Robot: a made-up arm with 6 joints. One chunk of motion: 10 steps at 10 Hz.
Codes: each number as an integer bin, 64 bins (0 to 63) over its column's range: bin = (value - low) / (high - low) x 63, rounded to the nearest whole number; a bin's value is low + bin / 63 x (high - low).
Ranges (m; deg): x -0.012..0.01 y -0.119..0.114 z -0.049..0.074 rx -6.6..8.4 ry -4..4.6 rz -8.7..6
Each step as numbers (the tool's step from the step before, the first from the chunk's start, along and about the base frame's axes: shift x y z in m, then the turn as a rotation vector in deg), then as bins.
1 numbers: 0.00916 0.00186 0.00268 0.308 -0.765 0.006
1 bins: 61 33 26 29 24 37
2 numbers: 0.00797 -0.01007 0.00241 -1.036 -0.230 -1.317
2 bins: 57 29 26 23 28 32
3 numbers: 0.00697 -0.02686 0.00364 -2.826 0.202 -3.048
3 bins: 54 25 27 16 31 24
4 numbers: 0.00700 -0.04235 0.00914 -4.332 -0.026 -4.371
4 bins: 54 21 30 10 29 19
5 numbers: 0.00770 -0.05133 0.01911 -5.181 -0.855 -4.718
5 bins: 56 18 35 6 23 17
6 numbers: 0.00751 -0.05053 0.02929 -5.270 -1.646 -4.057
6 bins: 56 19 40 6 17 20
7 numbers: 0.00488 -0.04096 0.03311 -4.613 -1.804 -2.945
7 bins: 48 21 42 8 16 25
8 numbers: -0.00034 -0.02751 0.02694 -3.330 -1.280 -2.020
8 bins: 33 25 39 14 20 29
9 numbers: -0.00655 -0.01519 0.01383 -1.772 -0.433 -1.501
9 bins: 16 28 32 20 26 31
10 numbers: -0.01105 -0.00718 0.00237 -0.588 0.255 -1.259
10 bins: 3 30 26 25 31 32
